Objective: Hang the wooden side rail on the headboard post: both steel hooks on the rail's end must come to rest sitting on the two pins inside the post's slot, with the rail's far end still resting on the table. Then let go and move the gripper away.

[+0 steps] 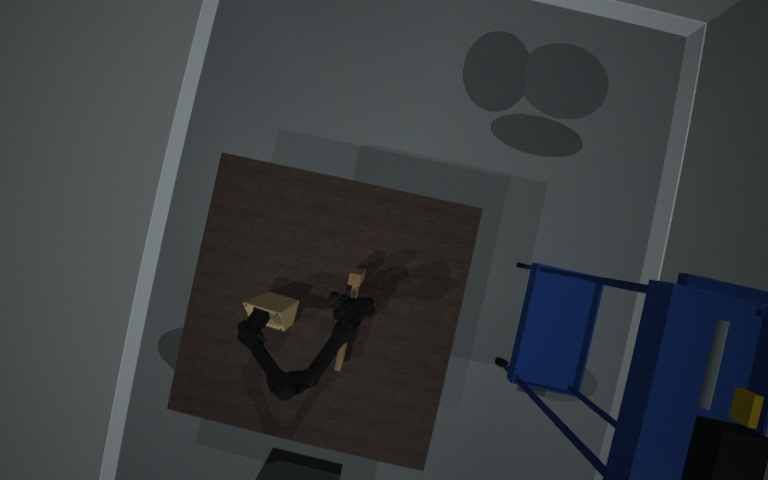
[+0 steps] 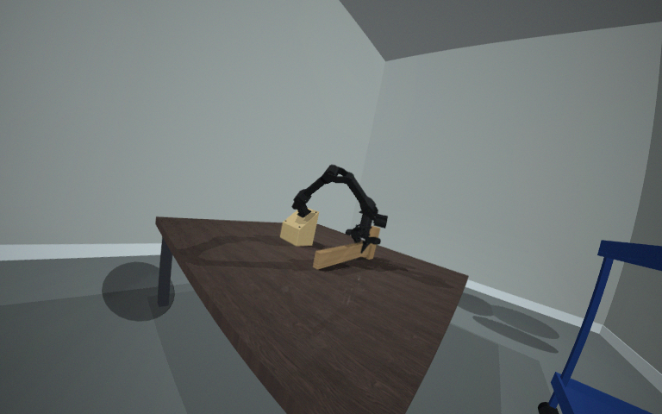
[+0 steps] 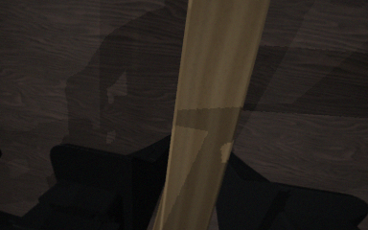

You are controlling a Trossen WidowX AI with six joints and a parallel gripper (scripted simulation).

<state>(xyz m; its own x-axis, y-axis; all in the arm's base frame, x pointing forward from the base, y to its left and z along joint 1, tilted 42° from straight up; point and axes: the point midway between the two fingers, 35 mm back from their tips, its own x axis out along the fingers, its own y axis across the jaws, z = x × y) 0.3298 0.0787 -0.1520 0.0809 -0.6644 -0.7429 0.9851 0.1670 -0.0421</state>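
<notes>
My gripper tip is 110 mm to the right of the headboard post, 40 mm below it and 20 mm past it.
</notes>
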